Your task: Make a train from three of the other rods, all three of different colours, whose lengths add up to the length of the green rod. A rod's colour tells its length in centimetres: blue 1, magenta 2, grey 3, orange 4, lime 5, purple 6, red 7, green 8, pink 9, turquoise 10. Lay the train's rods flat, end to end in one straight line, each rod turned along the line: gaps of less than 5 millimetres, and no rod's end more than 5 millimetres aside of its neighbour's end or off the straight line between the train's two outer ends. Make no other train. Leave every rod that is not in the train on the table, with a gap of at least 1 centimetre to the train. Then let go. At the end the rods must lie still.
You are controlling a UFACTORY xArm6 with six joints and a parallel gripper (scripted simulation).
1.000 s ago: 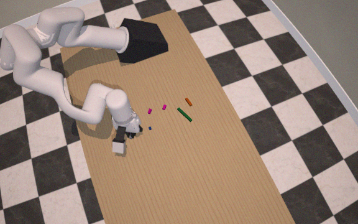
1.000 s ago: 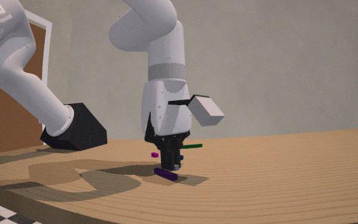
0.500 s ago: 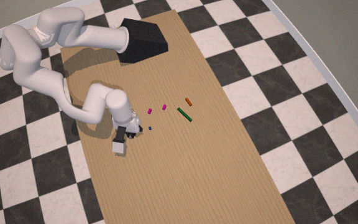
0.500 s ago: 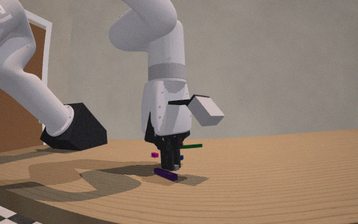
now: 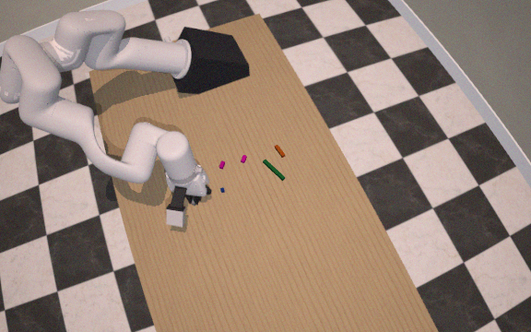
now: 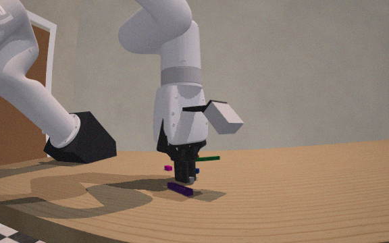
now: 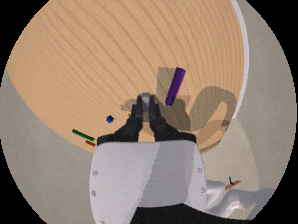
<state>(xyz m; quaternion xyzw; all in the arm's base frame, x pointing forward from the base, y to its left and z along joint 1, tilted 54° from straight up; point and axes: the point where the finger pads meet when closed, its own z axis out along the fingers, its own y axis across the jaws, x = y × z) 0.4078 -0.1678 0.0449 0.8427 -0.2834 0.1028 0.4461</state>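
Right now my hand is 5 cm to the left of the purple rod and 2 cm above it. Also, from my hand: blue rod: 8 cm to the left, 2 cm below, 1 cm ahead; then grey rod: 2 cm below; then green rod: 24 cm to the left, 2 cm below, 2 cm ahead.
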